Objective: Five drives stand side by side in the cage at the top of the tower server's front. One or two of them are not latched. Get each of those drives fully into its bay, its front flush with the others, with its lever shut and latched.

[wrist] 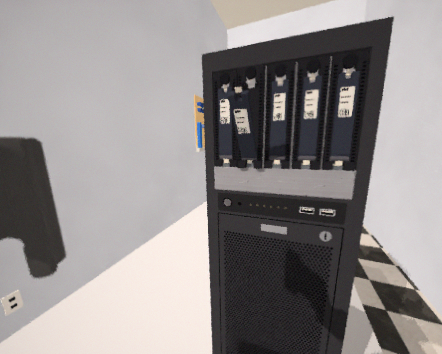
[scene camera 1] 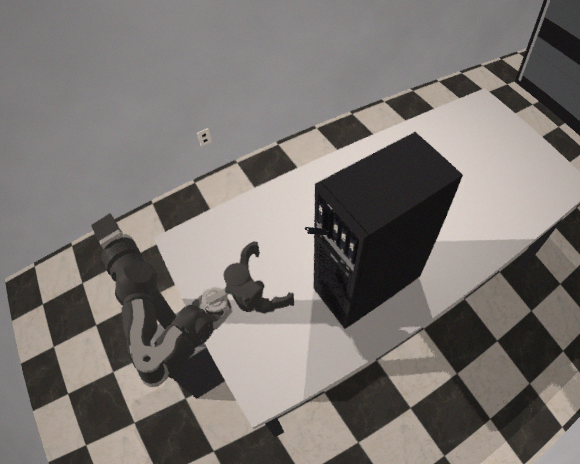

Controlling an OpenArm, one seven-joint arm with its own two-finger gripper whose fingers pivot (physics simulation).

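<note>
The black tower server (scene camera 1: 395, 200) (wrist: 367, 150) stands upright with five drives in its top cage. The second drive from the left (wrist: 248, 145) has its lever (scene camera 1: 315, 230) (wrist: 242, 117) swung out from the front; how far its body stands out is hard to tell. The leftmost drive (wrist: 225, 140), the middle drive (wrist: 278, 134), the fourth drive (wrist: 309, 132) and the rightmost drive (wrist: 343, 132) look flush, with levers upright against their fronts. My gripper (scene camera 1: 273, 273) is open and empty, in front of the server and apart from it. One finger shows at the wrist view's left.
The server stands on a white table top (scene camera 1: 280, 360) (wrist: 150, 290). Below the cage are a grey strip (wrist: 285, 183), a panel with a button and USB ports (wrist: 270, 206), and a perforated door (wrist: 265, 280). A wall with an outlet (scene camera 1: 204, 137) (wrist: 12, 302) runs alongside the table.
</note>
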